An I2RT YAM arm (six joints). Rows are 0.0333 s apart.
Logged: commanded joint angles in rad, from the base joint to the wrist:
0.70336 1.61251 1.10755 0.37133 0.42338 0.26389
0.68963 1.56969 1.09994 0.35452 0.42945 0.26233
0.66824 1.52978 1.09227 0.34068 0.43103 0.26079
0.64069 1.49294 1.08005 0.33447 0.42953 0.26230
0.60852 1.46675 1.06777 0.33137 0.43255 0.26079
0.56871 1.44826 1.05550 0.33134 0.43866 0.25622
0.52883 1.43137 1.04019 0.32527 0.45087 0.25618
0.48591 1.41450 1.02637 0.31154 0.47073 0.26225
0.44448 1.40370 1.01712 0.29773 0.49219 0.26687
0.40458 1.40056 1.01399 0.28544 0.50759 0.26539
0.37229 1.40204 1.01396 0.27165 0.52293 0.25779
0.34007 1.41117 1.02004 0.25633 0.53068 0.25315
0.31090 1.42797 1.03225 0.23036 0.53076 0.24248
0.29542 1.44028 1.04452 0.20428 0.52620 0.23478
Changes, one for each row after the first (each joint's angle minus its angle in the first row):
-0.01373 -0.04282 -0.00761 -0.01681 0.00607 -0.00156
-0.03512 -0.08273 -0.01528 -0.03065 0.00765 -0.00310
-0.06267 -0.11957 -0.02750 -0.03686 0.00615 -0.00159
-0.09484 -0.14576 -0.03978 -0.03996 0.00917 -0.00310
-0.13465 -0.16425 -0.05205 -0.03999 0.01528 -0.00767
-0.17453 -0.18114 -0.06736 -0.04606 0.02749 -0.00771
-0.21745 -0.19801 -0.08118 -0.05979 0.04735 -0.00164
-0.25888 -0.20881 -0.09043 -0.07360 0.06881 0.00298
-0.29878 -0.21195 -0.09356 -0.08589 0.08421 0.00150
-0.33107 -0.21047 -0.09359 -0.09968 0.09955 -0.00610
-0.36329 -0.20134 -0.08751 -0.11500 0.10730 -0.01074
-0.39246 -0.18454 -0.07530 -0.14097 0.10738 -0.02141
-0.40794 -0.17223 -0.06303 -0.16705 0.10282 -0.02911

